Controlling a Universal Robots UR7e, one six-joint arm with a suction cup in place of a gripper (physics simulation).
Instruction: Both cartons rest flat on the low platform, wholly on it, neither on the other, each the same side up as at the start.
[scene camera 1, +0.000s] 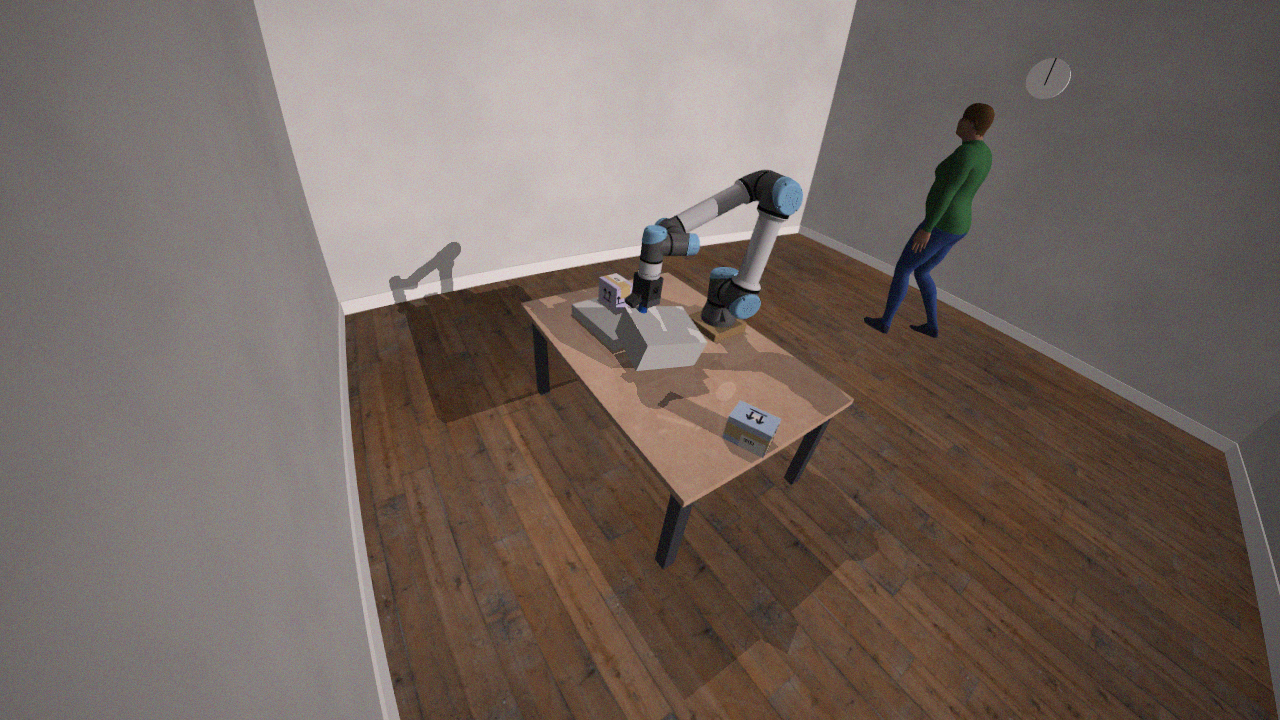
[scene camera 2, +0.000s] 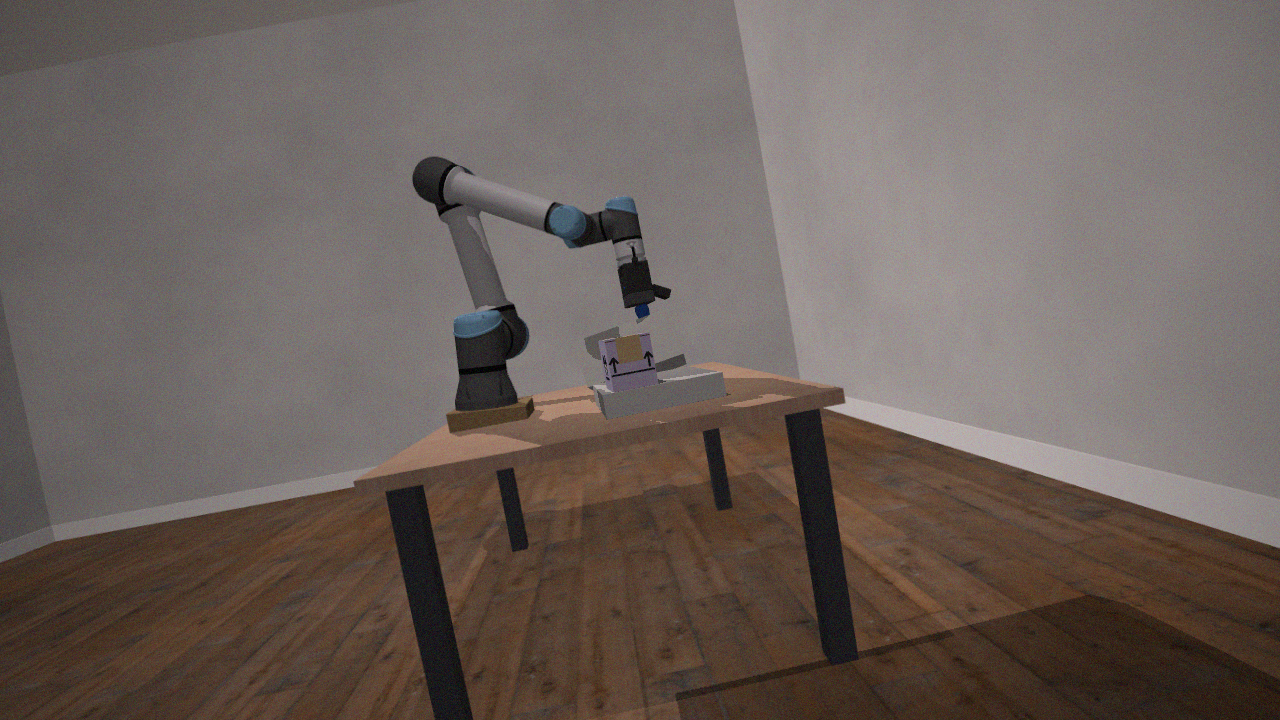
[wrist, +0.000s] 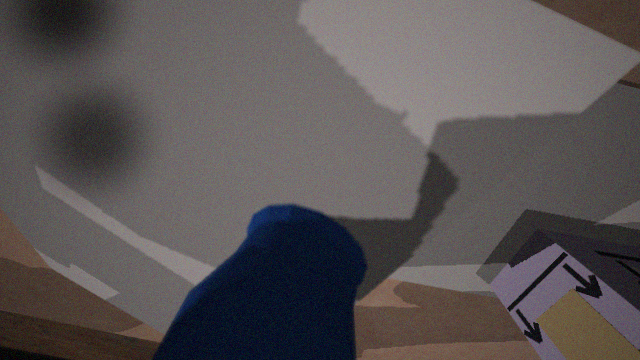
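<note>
The low grey platform lies at the table's far end. The lilac carton stands on it near one end, its arrows pointing up in scene camera 2. The blue carton rests on the table by the opposite edge, off the platform, with arrows printed on top. My suction cup is on the top of a large plain grey box, which appears tilted and raised beside the platform. The box's contact face under the cup is partly hidden.
The arm's base stands on a wooden block at the table's side, close to the grey box. The table ends just past the blue carton. A person in green is on the floor beyond the table.
</note>
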